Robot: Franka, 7 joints.
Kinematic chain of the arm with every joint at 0, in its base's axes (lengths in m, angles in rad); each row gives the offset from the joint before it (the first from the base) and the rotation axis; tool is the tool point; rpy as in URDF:
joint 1: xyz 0 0 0.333 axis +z
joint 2: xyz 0 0 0 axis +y
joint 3: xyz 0 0 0.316 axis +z
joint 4: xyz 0.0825 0 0 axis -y
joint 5: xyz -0.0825 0 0.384 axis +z
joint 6: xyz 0 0 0 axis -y
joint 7: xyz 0.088 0 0 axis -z
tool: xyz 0 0 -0.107 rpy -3.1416 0 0
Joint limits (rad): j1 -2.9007..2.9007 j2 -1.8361..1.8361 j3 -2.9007..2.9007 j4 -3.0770..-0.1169 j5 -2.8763..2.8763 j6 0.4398..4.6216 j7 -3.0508..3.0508
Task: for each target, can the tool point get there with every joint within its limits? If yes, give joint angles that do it. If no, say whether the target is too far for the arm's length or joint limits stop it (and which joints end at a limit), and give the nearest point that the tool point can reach.
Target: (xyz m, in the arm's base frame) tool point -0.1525 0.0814 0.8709
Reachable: yes | joints 0.1507 -1.4527 0.3985 -2.2054 0.9070 3.7728 1.7791
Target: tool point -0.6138 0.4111 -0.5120
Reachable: no: too far | nearest point -0.4804 0.3218 -0.2714 | short by 0.289 m
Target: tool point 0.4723 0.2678 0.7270
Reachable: yes | joints -1.6664 -0.7015 1.8469 -1.2275 -1.4117 0.8792 -0.5110
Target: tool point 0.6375 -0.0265 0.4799
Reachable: yes | joints 2.4204 -0.7285 -2.3540 -1.2198 -2.4174 3.8165 -1.0383
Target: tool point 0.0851 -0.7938 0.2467
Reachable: yes | joints 2.2184 -1.2151 2.2313 -1.1260 -0.0118 2.4229 -2.2850
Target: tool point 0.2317 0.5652 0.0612
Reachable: yes | joints 0.5529 1.4939 0.6727 -1.6566 -0.6987 4.1375 1.0467
